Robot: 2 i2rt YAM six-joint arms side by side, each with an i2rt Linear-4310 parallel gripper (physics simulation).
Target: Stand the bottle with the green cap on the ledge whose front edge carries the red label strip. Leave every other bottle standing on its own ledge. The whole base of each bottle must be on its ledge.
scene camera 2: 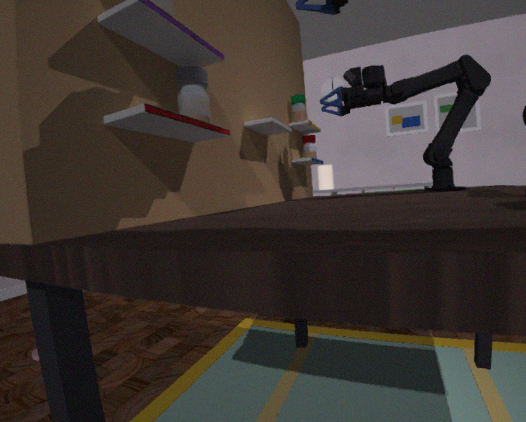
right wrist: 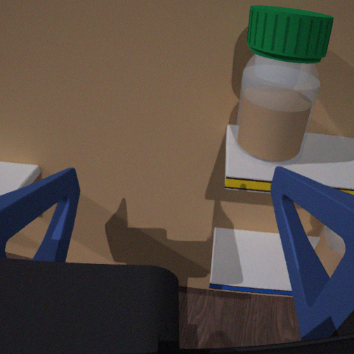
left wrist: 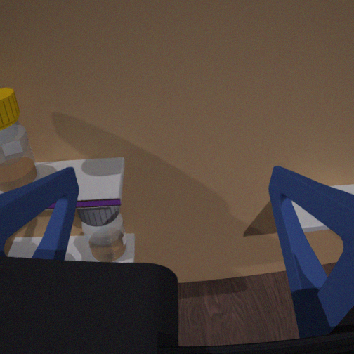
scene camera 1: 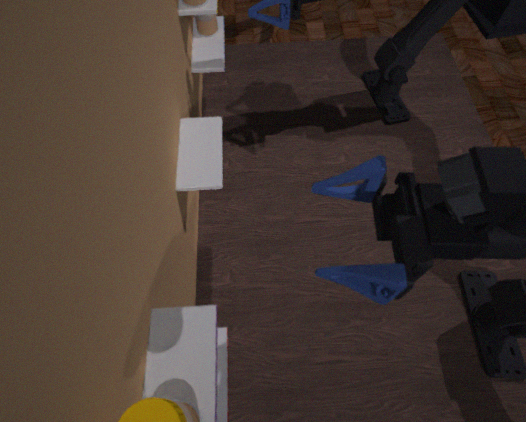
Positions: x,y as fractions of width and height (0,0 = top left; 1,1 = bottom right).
Labels:
A grey-capped bottle shows in scene camera 2 (0.37,0.24) and in the left wrist view (0.29,0.65); in the right wrist view it is out of frame, in scene camera 1 it is hidden by a purple-strip ledge.

